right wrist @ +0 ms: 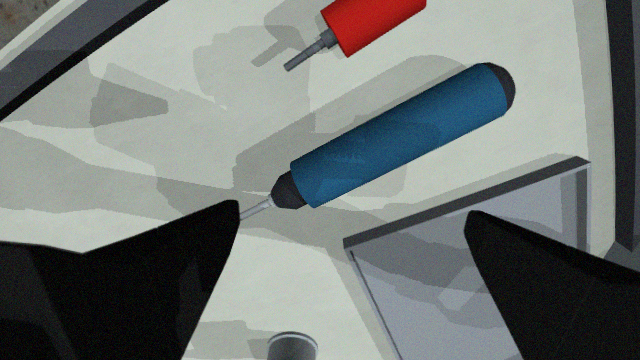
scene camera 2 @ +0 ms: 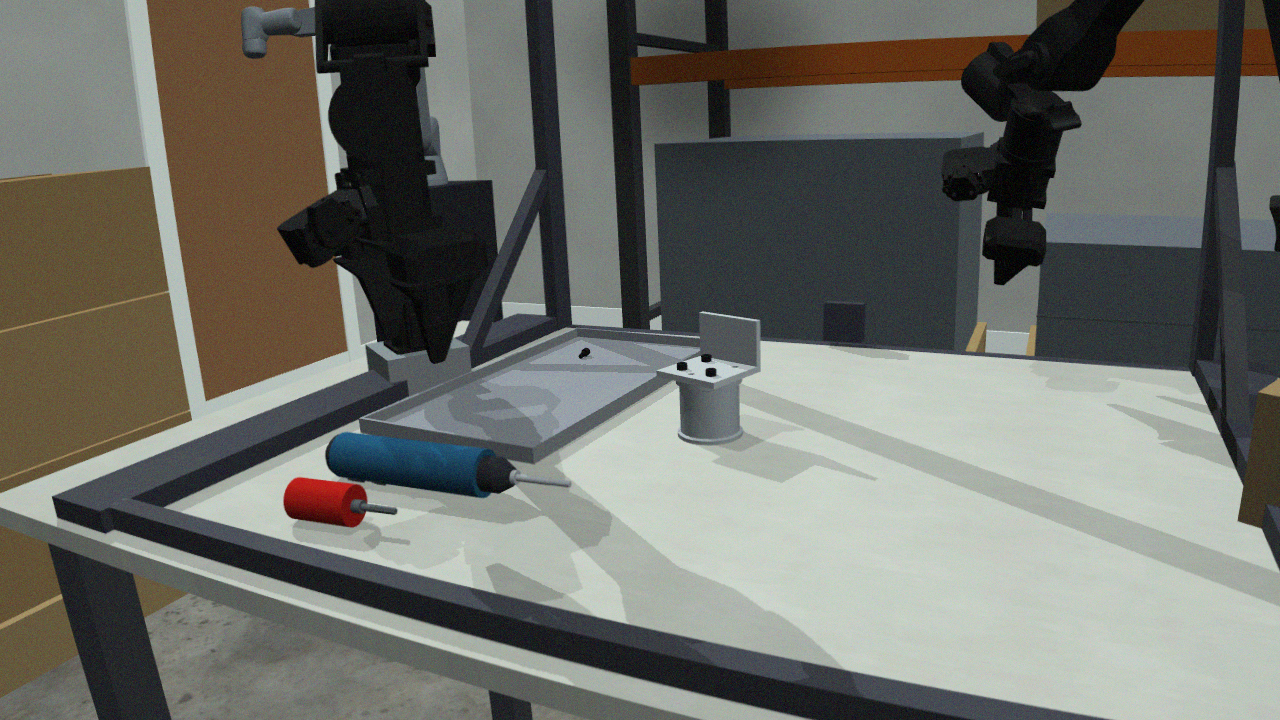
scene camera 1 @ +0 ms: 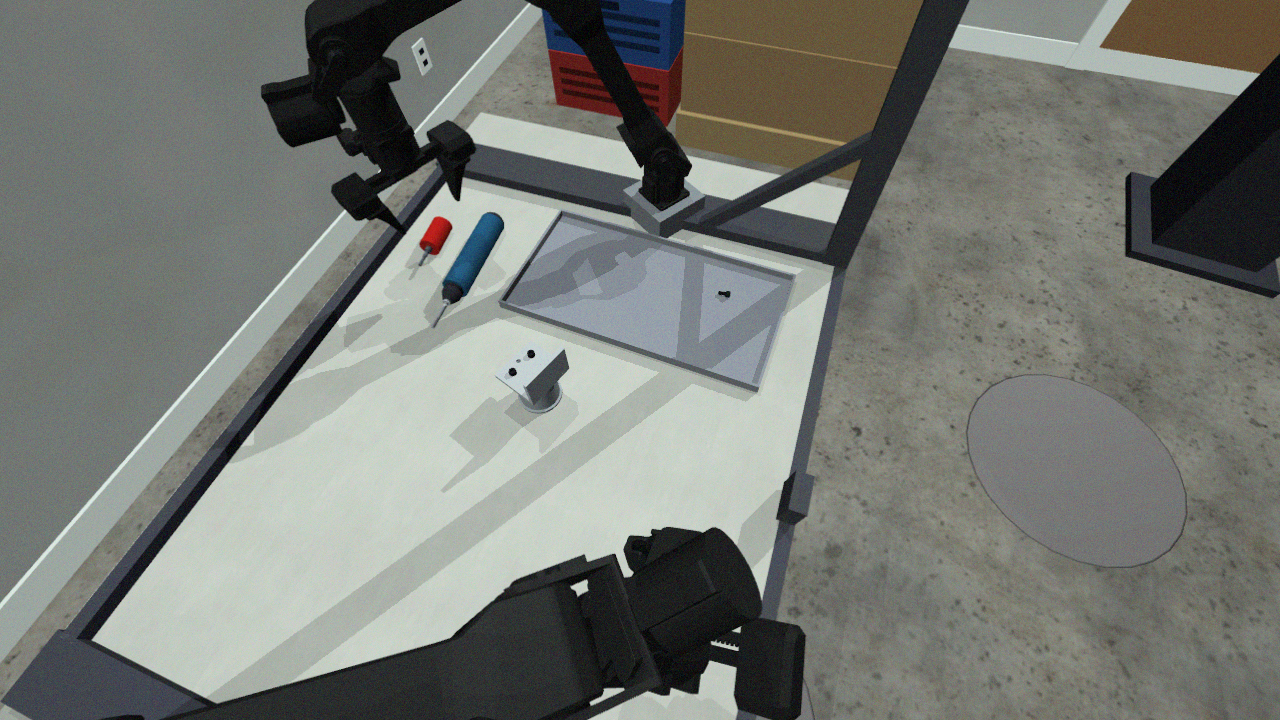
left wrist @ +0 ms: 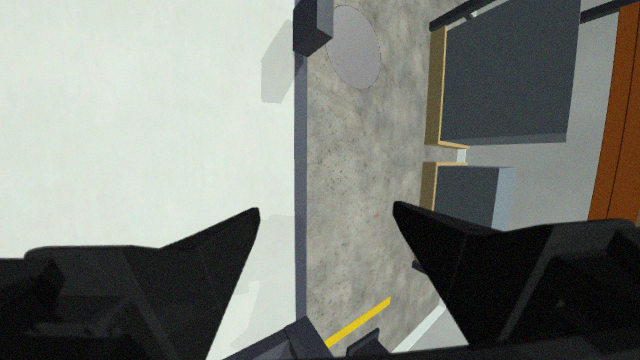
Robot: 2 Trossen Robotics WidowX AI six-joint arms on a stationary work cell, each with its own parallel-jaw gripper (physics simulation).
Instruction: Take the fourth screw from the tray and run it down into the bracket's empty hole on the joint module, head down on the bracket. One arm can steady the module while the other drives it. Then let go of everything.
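Places are measured from the left arm's base along level axes (x ahead, y left, z up), in centimetres.
Pixels of known places: left gripper, fingertip midpoint: [scene camera 1: 730,648] [left wrist: 326,210]; right gripper, fingertip midpoint: [right wrist: 352,216] [scene camera 2: 413,349] [scene camera 1: 431,216]; right arm's base, origin of the base link: [scene camera 2: 415,345] [scene camera 1: 664,193].
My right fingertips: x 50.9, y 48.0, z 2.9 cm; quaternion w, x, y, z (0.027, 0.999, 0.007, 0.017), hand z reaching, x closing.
Behind a point stands the place of what it marks.
The fourth screw [scene camera 1: 724,293] @(x 79.3, y 14.5, z -9.0 cm) [scene camera 2: 584,352] @(x 79.2, y 14.6, z -9.0 cm), small and black, lies in the grey tray [scene camera 1: 626,347] @(x 61.4, y 17.8, z -9.5 cm) [scene camera 2: 581,428] @(x 55.7, y 30.1, z -9.4 cm) [right wrist: 425,215] @(x 59.2, y 40.9, z -9.3 cm). The joint module [scene camera 2: 709,411] @(x 45.2, y 22.5, z -6.9 cm) [right wrist: 292,348] @(x 47.6, y 23.5, z -8.1 cm) stands upright on the table, with the bracket [scene camera 1: 552,374] @(x 48.6, y 17.4, z -1.7 cm) [scene camera 2: 731,338] @(x 47.4, y 17.7, z -1.1 cm) on top. Three black screw heads show on the bracket in scene camera 2. A blue driver [scene camera 1: 474,255] @(x 54.2, y 46.1, z -6.4 cm) [scene camera 2: 411,462] @(x 52.7, y 48.7, z -7.1 cm) [right wrist: 400,135] @(x 54.9, y 48.9, z -6.1 cm) lies beside the tray. My right gripper [scene camera 1: 430,215] @(x 50.9, y 48.0, z 2.9 cm) [scene camera 2: 436,354] @(x 50.9, y 48.0, z 2.9 cm) [right wrist: 352,216] @(x 50.9, y 48.0, z 2.9 cm) is open and empty above the driver's area. My left gripper [scene camera 2: 1011,273] @(x 41.6, y -19.2, z 2.9 cm) [left wrist: 326,210] @(x 41.6, y -19.2, z 2.9 cm) is open and empty, high near the table's edge, far from the module.
A red short-handled tool [scene camera 1: 435,235] @(x 52.1, y 55.0, z -6.9 cm) [scene camera 2: 322,501] @(x 50.8, y 57.1, z -7.6 cm) [right wrist: 375,25] @(x 52.6, y 55.4, z -6.9 cm) lies beside the blue driver, near the table corner. A dark raised frame [scene camera 1: 259,411] @(x 16.5, y 45.0, z -8.9 cm) [scene camera 2: 358,573] @(x 38.5, y 58.5, z -8.1 cm) [left wrist: 300,175] runs along the table edges. A grey block [scene camera 1: 664,214] @(x 81.9, y 31.0, z -5.4 cm) stands behind the tray under a black arm part.
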